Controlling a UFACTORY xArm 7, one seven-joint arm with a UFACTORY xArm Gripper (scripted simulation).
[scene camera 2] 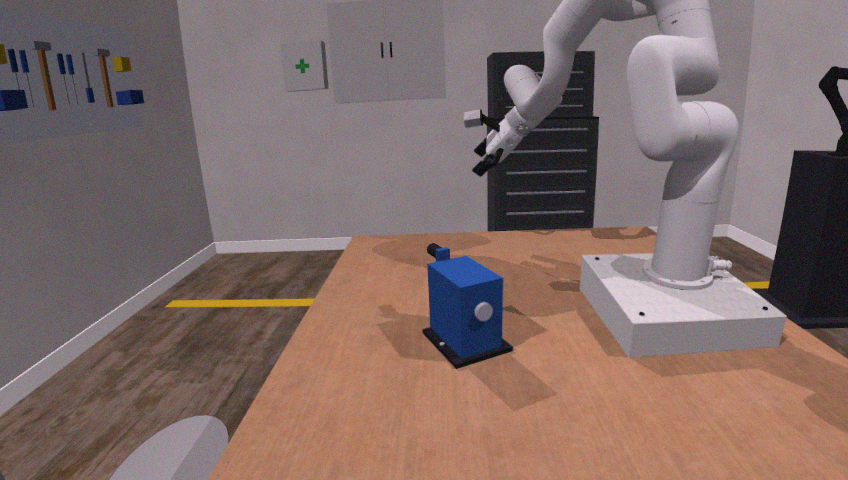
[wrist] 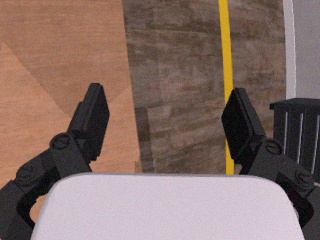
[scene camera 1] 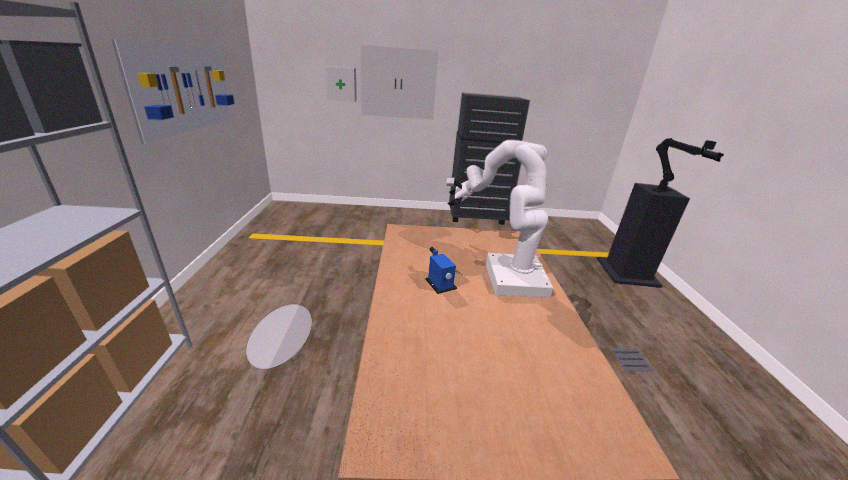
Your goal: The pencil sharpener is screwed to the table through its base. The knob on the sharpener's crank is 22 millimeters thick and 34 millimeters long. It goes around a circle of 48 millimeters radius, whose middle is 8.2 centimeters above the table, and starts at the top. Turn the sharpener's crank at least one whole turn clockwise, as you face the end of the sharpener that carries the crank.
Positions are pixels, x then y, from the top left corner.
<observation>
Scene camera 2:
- blue pencil sharpener: 465, 298
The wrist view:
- gripper: 167, 100
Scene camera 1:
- blue pencil sharpener: 441, 275
</observation>
